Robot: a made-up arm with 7 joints. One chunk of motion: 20 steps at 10 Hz.
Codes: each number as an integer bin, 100 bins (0 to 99) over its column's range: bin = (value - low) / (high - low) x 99, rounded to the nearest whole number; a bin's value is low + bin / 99 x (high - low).
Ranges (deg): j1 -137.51..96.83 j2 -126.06..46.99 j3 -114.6..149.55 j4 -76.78..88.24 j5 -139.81..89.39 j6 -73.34..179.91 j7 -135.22..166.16
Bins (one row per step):
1: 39 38 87 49 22 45 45
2: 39 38 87 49 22 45 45
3: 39 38 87 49 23 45 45
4: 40 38 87 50 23 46 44
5: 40 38 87 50 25 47 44
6: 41 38 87 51 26 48 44
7: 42 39 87 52 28 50 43
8: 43 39 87 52 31 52 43
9: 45 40 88 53 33 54 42
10: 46 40 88 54 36 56 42
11: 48 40 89 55 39 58 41
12: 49 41 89 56 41 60 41
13: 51 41 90 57 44 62 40
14: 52 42 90 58 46 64 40
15: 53 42 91 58 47 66 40
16: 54 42 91 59 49 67 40
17: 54 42 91 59 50 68 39
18: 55 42 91 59 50 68 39
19: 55 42 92 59 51 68 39
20: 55 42 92 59 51 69 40
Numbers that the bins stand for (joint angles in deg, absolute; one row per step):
1: -45.19 -59.64 117.53 4.90 -88.88 41.77 1.77
2: -45.19 -59.64 117.53 4.90 -88.88 41.77 1.77
3: -45.19 -59.64 117.53 4.90 -86.56 41.77 1.77
4: -42.83 -59.64 117.53 6.56 -86.56 44.33 -1.27
5: -42.83 -59.64 117.53 6.56 -81.93 46.89 -1.27
6: -40.46 -59.64 117.53 8.23 -79.62 49.45 -1.27
7: -38.09 -57.89 117.53 9.90 -74.99 54.56 -4.32
8: -35.73 -57.89 117.53 9.90 -68.04 59.68 -4.32
9: -30.99 -56.14 120.20 11.56 -63.41 64.80 -7.36
10: -28.62 -56.14 120.20 13.23 -56.46 69.91 -7.36
11: -23.89 -56.14 122.87 14.90 -49.52 75.03 -10.41
12: -21.52 -54.39 122.87 16.56 -44.89 80.14 -10.41
13: -16.79 -54.39 125.54 18.23 -37.94 85.26 -13.45
14: -14.42 -52.64 125.54 19.90 -33.31 90.38 -13.45
15: -12.06 -52.64 128.20 19.90 -31.00 95.49 -13.45
16: -9.69 -52.64 128.20 21.57 -26.37 98.05 -13.45
17: -9.69 -52.64 128.20 21.57 -24.05 100.61 -16.49
18: -7.32 -52.64 128.20 21.57 -24.05 100.61 -16.49
19: -7.32 -52.64 130.87 21.57 -21.74 100.61 -16.49
20: -7.32 -52.64 130.87 21.57 -21.74 103.17 -13.45

